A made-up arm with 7 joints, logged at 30 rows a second.
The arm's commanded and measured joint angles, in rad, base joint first. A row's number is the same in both.
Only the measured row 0 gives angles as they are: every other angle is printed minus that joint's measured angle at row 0.
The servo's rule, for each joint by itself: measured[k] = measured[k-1] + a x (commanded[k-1-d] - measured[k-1]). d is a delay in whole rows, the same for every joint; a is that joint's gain. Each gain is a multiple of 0.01, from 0.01 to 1. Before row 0 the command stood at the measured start. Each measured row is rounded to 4 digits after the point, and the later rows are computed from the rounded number. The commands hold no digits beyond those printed.
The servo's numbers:
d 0
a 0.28 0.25 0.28 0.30 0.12 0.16 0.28
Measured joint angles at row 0:
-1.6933 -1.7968 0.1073 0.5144 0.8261 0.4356 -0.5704
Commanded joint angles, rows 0 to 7:
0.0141 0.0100 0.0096 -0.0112 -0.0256 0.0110 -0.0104
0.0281 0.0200 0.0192 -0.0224 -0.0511 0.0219 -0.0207
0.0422 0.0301 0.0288 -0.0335 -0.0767 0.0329 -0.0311
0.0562 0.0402 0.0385 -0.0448 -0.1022 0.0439 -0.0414
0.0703 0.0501 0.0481 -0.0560 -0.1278 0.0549 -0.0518
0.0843 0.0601 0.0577 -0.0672 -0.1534 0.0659 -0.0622
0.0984 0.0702 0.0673 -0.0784 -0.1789 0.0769 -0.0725
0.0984 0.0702 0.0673 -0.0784 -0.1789 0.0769 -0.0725
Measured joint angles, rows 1 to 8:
0.0039 0.0025 0.0027 -0.0034 -0.0031 0.0018 -0.0029
0.0107 0.0069 0.0073 -0.0091 -0.0089 0.0050 -0.0079
0.0195 0.0127 0.0133 -0.0164 -0.0170 0.0095 -0.0144
0.0298 0.0196 0.0204 -0.0249 -0.0272 0.0150 -0.0220
0.0411 0.0272 0.0282 -0.0342 -0.0393 0.0214 -0.0303
0.0532 0.0354 0.0365 -0.0441 -0.0530 0.0285 -0.0392
0.0659 0.0441 0.0451 -0.0544 -0.0681 0.0362 -0.0485
0.0750 0.0506 0.0513 -0.0616 -0.0814 0.0427 -0.0552

